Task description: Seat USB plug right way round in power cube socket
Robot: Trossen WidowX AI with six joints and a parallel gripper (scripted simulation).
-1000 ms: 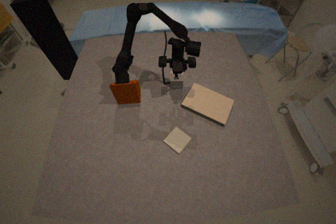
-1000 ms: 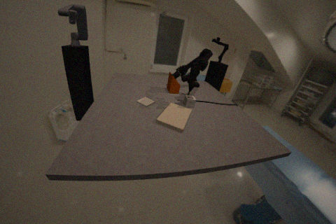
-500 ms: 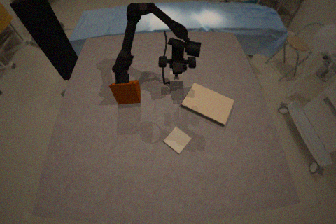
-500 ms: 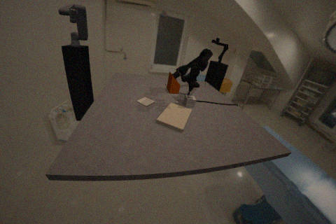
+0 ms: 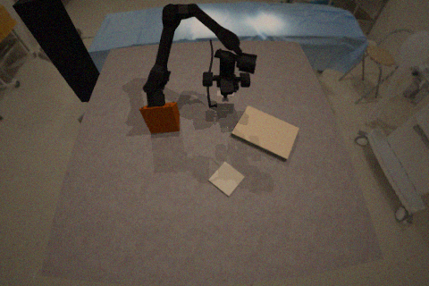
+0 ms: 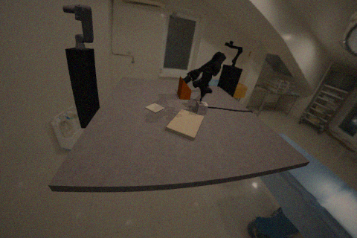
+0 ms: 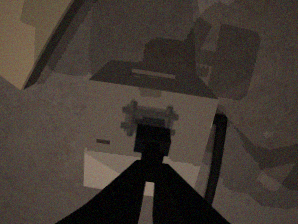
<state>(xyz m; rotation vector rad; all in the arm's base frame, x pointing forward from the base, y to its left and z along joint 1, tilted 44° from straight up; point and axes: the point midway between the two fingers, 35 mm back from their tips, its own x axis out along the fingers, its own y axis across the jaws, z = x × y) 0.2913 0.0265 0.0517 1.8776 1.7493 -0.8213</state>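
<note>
My gripper tip is now 20 mm above the dark USB plug. The rest, counted from my gripper tip: tan flat board 170 mm ahead, 150 mm to the right, 110 mm below; small white square tile 340 mm to the right, 120 mm below, 40 mm behind.
</note>
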